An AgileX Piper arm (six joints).
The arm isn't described. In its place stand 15 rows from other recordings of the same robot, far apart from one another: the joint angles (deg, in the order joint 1, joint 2, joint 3, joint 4, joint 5, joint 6), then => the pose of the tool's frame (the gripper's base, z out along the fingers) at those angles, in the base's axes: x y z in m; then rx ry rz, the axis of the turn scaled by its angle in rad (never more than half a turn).
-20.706, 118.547, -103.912, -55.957, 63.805, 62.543 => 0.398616 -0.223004 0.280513 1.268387 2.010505 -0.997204
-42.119, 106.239, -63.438, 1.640, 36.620, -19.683 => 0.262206 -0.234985 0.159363 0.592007 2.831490 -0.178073
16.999, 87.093, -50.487, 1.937, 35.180, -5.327 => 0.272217 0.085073 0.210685 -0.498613 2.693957 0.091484
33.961, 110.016, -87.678, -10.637, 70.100, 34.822 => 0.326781 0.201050 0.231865 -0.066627 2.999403 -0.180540
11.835, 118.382, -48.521, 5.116, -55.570, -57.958 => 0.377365 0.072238 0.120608 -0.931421 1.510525 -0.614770
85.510, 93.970, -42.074, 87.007, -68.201, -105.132 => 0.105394 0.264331 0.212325 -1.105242 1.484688 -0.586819
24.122, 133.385, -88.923, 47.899, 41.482, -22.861 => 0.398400 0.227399 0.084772 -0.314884 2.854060 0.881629
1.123, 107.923, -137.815, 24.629, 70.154, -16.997 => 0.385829 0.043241 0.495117 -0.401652 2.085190 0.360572
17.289, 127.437, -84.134, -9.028, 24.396, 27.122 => 0.435952 0.129515 0.105077 0.058338 2.661478 0.120658
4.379, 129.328, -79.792, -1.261, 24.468, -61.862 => 0.434390 0.032432 0.071812 -1.559310 2.342867 -0.266541
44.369, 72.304, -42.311, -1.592, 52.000, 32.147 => 0.150074 0.144017 0.229103 -0.334703 2.924214 0.180142
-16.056, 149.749, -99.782, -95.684, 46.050, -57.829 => 0.467850 -0.202488 0.030205 1.901316 -1.159988 1.100506
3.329, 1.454, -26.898, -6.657, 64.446, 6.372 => -0.000572 -0.009567 0.264347 0.063366 2.157398 -0.044499
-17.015, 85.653, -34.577, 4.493, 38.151, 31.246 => 0.207970 -0.059037 0.151730 1.327291 2.742266 0.096933
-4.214, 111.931, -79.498, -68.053, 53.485, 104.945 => 0.403343 -0.097739 0.225307 1.264391 1.815981 -0.636007
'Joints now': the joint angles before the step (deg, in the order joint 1, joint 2, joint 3, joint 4, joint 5, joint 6). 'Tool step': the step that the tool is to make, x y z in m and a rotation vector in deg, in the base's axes. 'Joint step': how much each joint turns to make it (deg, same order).
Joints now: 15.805, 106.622, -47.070, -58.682, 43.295, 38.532
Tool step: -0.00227, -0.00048, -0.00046, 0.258, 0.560, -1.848
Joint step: -0.001, 0.000, 0.000, 1.737, 0.880, 0.000
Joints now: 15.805, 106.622, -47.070, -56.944, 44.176, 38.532
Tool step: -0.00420, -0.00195, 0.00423, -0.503, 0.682, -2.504
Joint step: 0.000, -0.860, 0.051, 2.217, 2.313, -0.515
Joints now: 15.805, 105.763, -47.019, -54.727, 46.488, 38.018
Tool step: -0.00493, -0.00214, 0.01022, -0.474, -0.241, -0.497
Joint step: 0.000, -2.349, 0.562, 0.957, 1.565, -1.291
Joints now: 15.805, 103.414, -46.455, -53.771, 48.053, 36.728
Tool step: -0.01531, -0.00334, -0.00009, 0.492, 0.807, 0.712
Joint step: 0.000, -2.478, 3.684, -0.028, -1.126, -0.171
